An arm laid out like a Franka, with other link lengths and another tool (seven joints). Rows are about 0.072 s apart.
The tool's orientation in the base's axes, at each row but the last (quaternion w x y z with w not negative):
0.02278 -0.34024 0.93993 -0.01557
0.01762 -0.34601 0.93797 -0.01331
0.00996 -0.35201 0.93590 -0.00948
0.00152 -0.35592 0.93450 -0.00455
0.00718 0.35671 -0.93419 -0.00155
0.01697 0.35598 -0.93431 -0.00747
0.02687 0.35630 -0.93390 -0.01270
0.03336 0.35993 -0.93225 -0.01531
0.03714 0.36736 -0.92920 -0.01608
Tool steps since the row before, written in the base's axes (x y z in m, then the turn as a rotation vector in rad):
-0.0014 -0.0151 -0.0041 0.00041 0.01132 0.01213
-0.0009 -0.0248 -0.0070 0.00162 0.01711 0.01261
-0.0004 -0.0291 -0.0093 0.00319 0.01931 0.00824
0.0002 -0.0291 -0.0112 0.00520 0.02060 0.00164
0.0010 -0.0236 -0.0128 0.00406 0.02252 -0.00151
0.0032 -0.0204 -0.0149 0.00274 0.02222 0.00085
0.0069 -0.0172 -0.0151 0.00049 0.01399 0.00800
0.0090 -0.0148 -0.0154 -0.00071 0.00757 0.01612
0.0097 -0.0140 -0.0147 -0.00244 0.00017 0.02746
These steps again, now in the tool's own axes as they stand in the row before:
0.0109 -0.0105 0.0042 -0.00795 0.00789 -0.01225
0.0170 -0.0180 0.0073 -0.01265 0.01149 -0.01275
0.0196 -0.0214 0.0096 -0.01522 0.01222 -0.00836
0.0192 -0.0218 0.0114 -0.01759 0.01191 -0.00176
0.0148 -0.0184 0.0128 -0.01805 0.01407 0.00140
0.0108 -0.0177 0.0147 -0.01681 0.01479 -0.00091
0.0057 -0.0181 0.0146 -0.00936 0.01045 -0.00795
0.0025 -0.0178 0.0146 -0.00374 0.00693 -0.01599
0.0017 -0.0177 0.0138 0.00323 0.00336 -0.02717

